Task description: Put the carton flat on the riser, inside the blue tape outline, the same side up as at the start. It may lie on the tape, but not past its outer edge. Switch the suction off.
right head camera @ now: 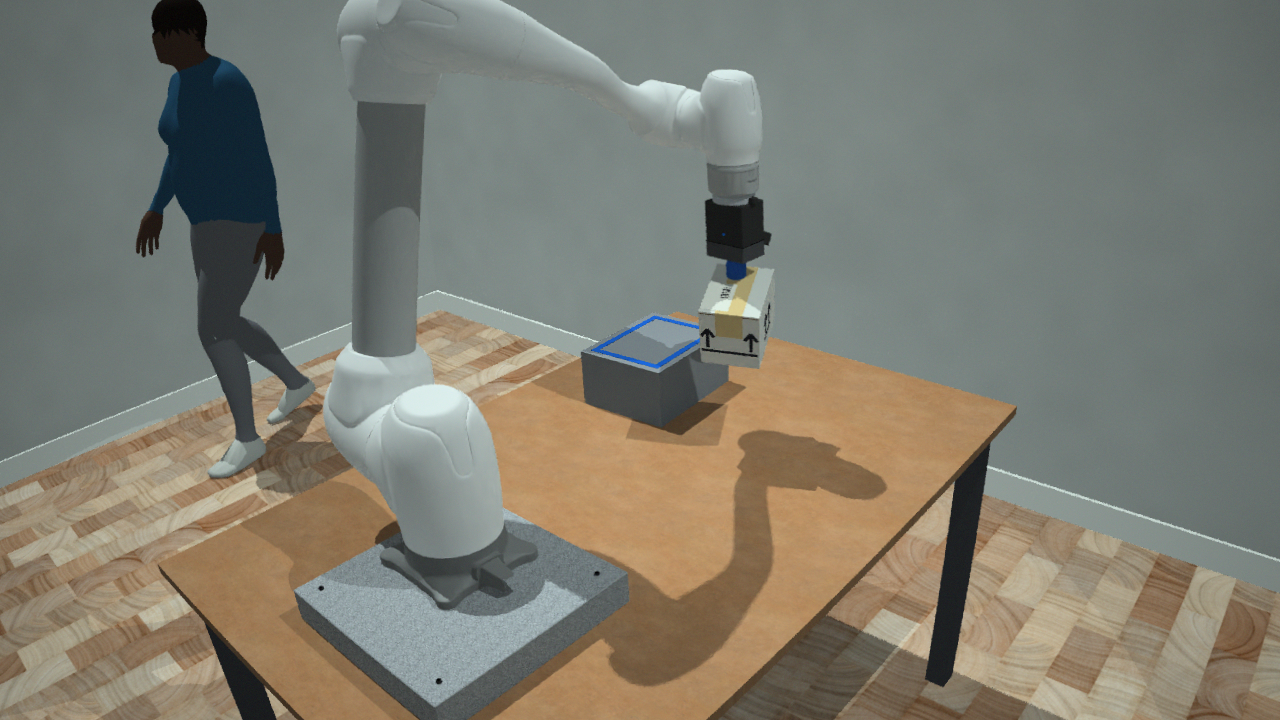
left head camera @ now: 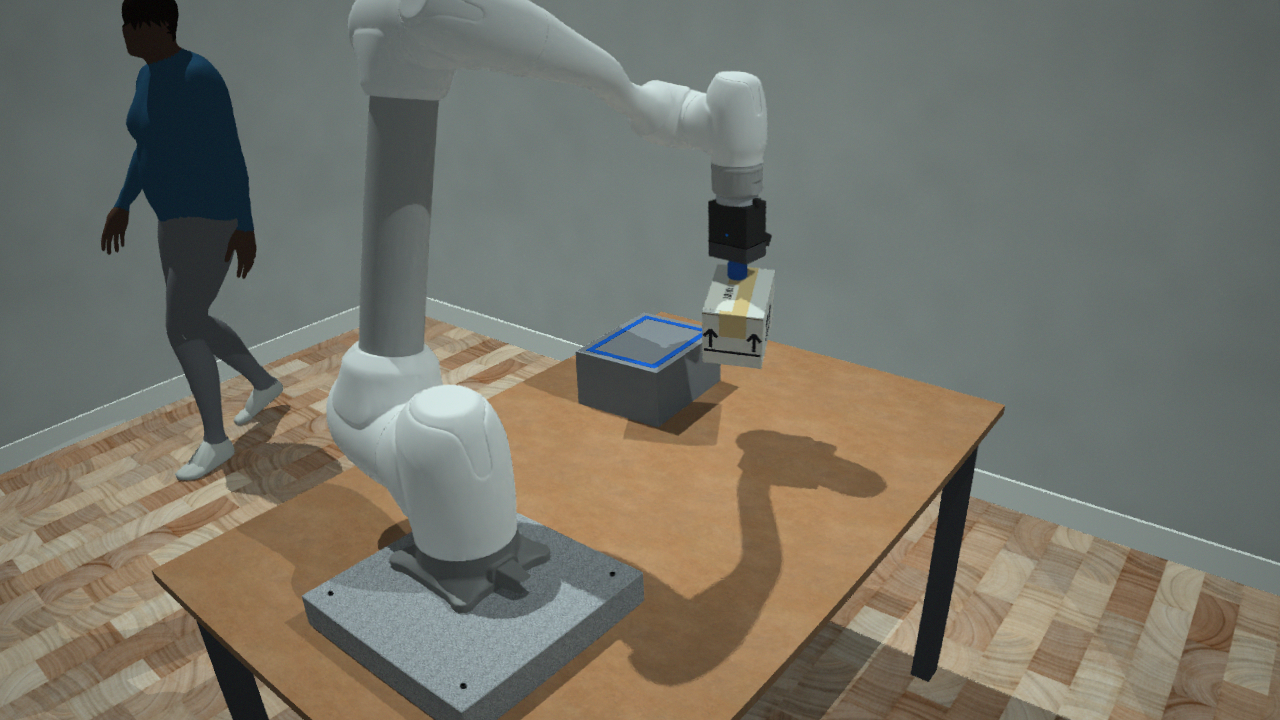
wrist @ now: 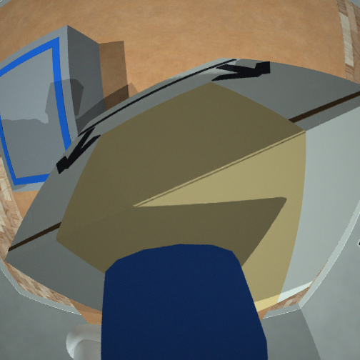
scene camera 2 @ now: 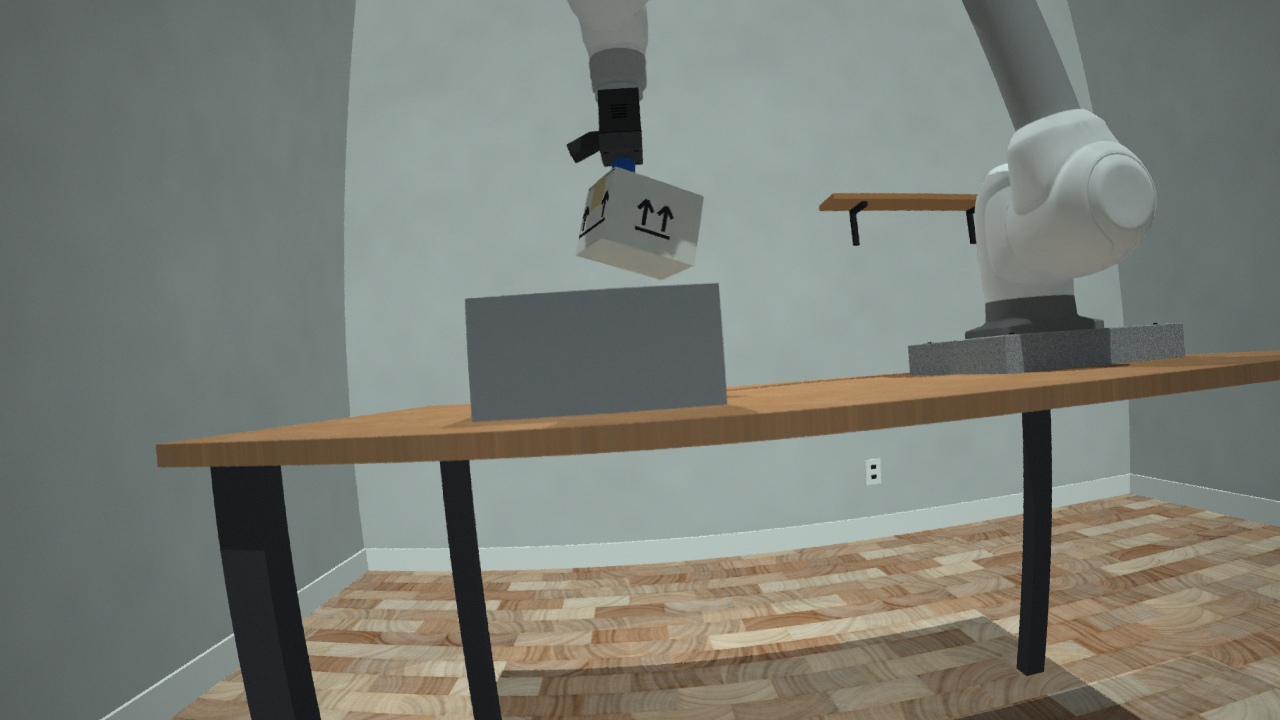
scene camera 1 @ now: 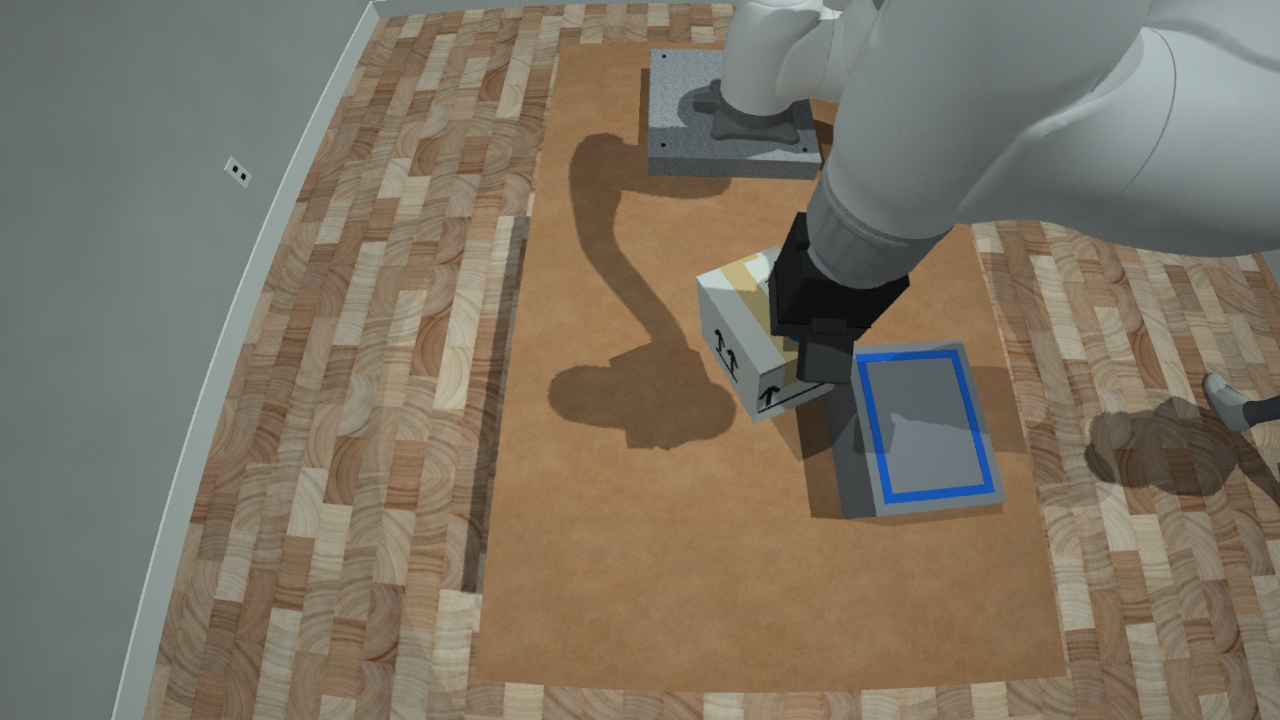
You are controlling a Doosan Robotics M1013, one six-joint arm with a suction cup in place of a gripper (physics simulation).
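Note:
The white carton has tan tape on top and black arrows pointing up. It hangs in the air under my suction cup, which is attached to its top. In scene camera 2 it looks slightly tilted, its underside above the riser's top edge. The grey riser carries the blue tape outline. In scene camera 1 the carton is left of the outline, turned relative to it.
The wooden table carries the riser and my grey base plate. A person is on the floor beyond the table's side. A wall shelf shows in scene camera 2.

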